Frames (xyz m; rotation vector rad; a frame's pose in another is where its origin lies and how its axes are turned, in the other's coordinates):
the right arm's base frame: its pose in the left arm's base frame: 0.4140 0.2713 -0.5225 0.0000 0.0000 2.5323
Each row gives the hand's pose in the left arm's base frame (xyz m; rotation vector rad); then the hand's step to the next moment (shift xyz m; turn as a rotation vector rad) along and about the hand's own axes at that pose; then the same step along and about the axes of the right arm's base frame.
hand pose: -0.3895 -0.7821 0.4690 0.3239 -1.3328 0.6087
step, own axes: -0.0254 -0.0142 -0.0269 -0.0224 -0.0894 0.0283
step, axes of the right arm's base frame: -0.0235 -0.0135 -0.0289 -0.0749 0.0605 -0.0047
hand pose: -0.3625 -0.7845 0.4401 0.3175 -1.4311 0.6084
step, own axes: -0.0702 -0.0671 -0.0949 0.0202 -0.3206 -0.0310
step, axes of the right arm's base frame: -0.1031 -0.0523 -0.0712 -0.3068 0.0768 0.0642
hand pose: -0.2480 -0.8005 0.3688 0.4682 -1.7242 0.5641
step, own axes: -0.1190 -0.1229 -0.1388 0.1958 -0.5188 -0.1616
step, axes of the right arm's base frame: -0.1772 -0.1064 -0.0762 -0.5017 0.0416 0.2831
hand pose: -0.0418 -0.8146 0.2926 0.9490 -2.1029 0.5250
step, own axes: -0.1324 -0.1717 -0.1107 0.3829 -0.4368 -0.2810
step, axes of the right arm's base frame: -0.1873 -0.1538 -0.0230 -0.4054 0.0586 0.4986
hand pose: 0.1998 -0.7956 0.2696 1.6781 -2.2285 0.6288
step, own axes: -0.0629 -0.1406 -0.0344 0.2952 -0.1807 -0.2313
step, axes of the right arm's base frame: -0.1027 -0.1173 0.0245 -0.1648 0.0956 0.3701
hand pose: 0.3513 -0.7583 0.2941 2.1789 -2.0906 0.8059
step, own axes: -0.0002 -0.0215 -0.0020 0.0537 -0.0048 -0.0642
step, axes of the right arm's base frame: -0.0141 -0.0137 0.0088 0.0007 0.0328 0.0771
